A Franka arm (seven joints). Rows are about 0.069 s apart.
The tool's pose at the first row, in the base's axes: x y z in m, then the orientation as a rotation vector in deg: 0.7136, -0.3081, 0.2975, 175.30, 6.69, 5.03
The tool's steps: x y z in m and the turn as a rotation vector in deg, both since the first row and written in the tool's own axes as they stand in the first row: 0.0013, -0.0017, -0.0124, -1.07, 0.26, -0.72; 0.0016, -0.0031, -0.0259, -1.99, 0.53, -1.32; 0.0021, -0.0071, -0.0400, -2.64, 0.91, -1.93; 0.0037, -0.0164, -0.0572, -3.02, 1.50, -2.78; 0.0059, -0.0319, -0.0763, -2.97, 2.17, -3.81; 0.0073, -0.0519, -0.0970, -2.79, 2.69, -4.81; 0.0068, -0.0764, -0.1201, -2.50, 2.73, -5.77; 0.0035, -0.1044, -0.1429, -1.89, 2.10, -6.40; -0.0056, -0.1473, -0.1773, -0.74, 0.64, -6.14; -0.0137, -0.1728, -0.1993, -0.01, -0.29, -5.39; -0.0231, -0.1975, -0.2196, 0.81, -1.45, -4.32; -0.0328, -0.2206, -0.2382, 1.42, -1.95, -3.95; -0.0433, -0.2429, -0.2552, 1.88, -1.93, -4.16
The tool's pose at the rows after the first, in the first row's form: 0.7140, -0.3054, 0.3098, 174.17, 7.72, 5.42; 0.7134, -0.3029, 0.3231, 173.19, 8.56, 5.81; 0.7128, -0.2978, 0.3369, 172.47, 9.44, 6.37; 0.7126, -0.2872, 0.3533, 171.98, 10.72, 7.21; 0.7125, -0.2701, 0.3712, 171.88, 12.31, 8.16; 0.7112, -0.2485, 0.3903, 171.90, 13.87, 8.88; 0.7075, -0.2225, 0.4112, 172.04, 15.35, 8.87; 0.7008, -0.1932, 0.4315, 172.57, 16.33, 7.87; 0.6865, -0.1486, 0.4618, 173.79, 16.00, 5.65; 0.6752, -0.1222, 0.4812, 174.64, 14.89, 4.25; 0.6628, -0.0969, 0.4989, 175.61, 13.28, 2.51; 0.6503, -0.0732, 0.5150, 176.26, 12.75, 1.73; 0.6372, -0.0506, 0.5296, 176.69, 13.13, 1.73
